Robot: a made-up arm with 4 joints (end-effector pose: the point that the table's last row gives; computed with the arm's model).
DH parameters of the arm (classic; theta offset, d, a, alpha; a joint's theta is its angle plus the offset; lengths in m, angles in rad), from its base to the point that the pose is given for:
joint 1: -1.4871 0 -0.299 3.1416
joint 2: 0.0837 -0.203 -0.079 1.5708
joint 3: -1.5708 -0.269 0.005 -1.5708
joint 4: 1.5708 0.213 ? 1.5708
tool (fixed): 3.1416 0.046 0 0
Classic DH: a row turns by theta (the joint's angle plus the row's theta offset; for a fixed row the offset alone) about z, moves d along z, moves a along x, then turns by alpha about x.
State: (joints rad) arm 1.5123 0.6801 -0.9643 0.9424
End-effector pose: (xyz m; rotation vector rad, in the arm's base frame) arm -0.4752 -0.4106 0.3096 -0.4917 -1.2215 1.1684
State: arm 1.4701 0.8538 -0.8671 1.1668
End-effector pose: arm -0.5133 -0.3588 0.2685 -0.4143 -1.3230 1.0222
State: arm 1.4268 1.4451 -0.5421 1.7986
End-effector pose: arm -0.5734 -0.1777 0.1514 -0.4019 -1.7441 0.4729
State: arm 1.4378 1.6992 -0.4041 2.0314
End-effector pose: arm -0.5665 -0.1094 0.1177 -0.5085 -1.9343 0.2426
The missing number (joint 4, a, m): 0.188
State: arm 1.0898 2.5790 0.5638 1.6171
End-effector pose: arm -0.3029 0.4207 -0.0671 -0.8531 -1.6594 -1.5465
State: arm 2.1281 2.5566 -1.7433 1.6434
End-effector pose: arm -0.5417 -0.1151 0.4447 -1.4443 -0.8286 1.0770
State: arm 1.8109 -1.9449 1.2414 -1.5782
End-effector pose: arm -0.2016 0.1733 0.0638 1.5846 -0.5078 -0.9907
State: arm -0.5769 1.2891 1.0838 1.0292
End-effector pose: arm 0.3516 0.6231 -0.0472 -0.1955 -1.6743 -2.0534
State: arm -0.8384 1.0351 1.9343 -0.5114
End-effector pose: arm 0.3526 0.6017 -0.0448 1.4251 -1.3503 -0.7740
